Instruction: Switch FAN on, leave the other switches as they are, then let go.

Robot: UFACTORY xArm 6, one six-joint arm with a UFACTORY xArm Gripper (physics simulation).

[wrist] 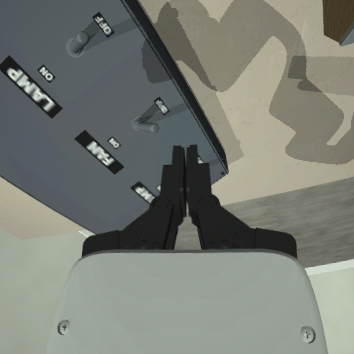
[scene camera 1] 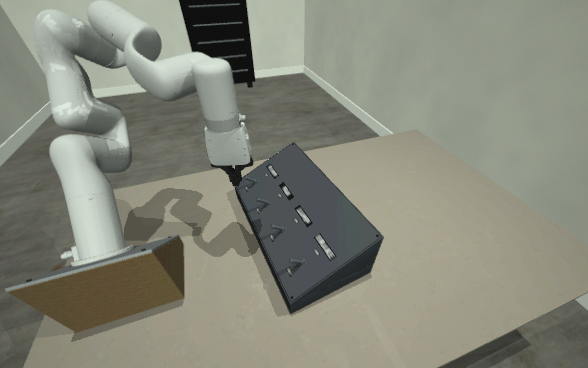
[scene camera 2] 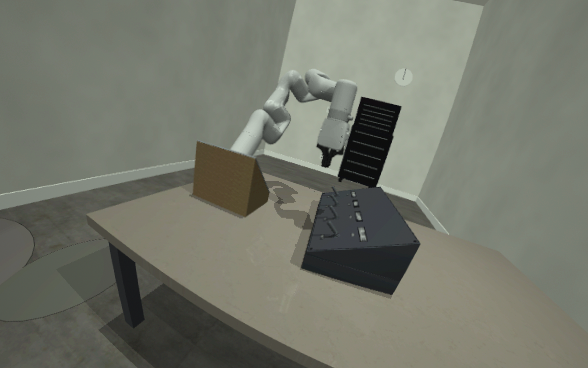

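Where they show: gripper, fingertip midpoint: [wrist: 186,159] [scene camera 1: 236,182] [scene camera 2: 324,166]; arm's base, origin of the base link: [scene camera 1: 104,257] [scene camera 2: 232,167].
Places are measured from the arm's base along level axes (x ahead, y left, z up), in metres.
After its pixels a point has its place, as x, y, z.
Observation:
The dark sloped switch box [scene camera 1: 345,215] {0.621, -0.075, 0.027} [scene camera 2: 385,215] {0.601, -0.010, 0.023} [wrist: 60,135] {0.529, 0.058, -0.003} stands on the table. The FAN switch [scene camera 1: 262,204] {0.418, 0.089, -0.019} [scene camera 2: 332,200] {0.419, 0.090, -0.022} [wrist: 147,125] {0.413, 0.089, -0.007} is second from the far end; its lever leans away from ON, on the OFF side. The LAMP switch [scene camera 1: 276,231] {0.437, -0.014, -0.047} [wrist: 78,43] {0.432, -0.022, -0.004} is beside it and leans toward OFF. The far-end switch [scene camera 1: 250,183] {0.398, 0.226, -0.047} [scene camera 2: 335,191] {0.405, 0.210, -0.021} is hidden behind the fingers in the wrist view, its label partly covered. My gripper [scene camera 1: 236,183] {0.354, 0.067, 0.098} [scene camera 2: 326,165] {0.354, 0.067, 0.098} [wrist: 186,159] {0.354, 0.067, 0.098} is shut and empty, above the box's far low edge, apart from the FAN lever.
The nearest switch [scene camera 1: 296,266] {0.460, -0.140, -0.046} [scene camera 2: 332,229] {0.461, -0.146, -0.020} is at the box's near end. A brown wedge-shaped block [scene camera 1: 115,290] {0.044, -0.100, -0.005} [scene camera 2: 225,177] {0.051, -0.100, -0.009} stands by the arm's base on the table [scene camera 1: 450,210] {1.076, -0.048, -0.129} [scene camera 2: 210,260] {0.218, -0.340, -0.129}. A black drawer cabinet [scene camera 1: 217,35] [scene camera 2: 370,142] stands beyond the table.

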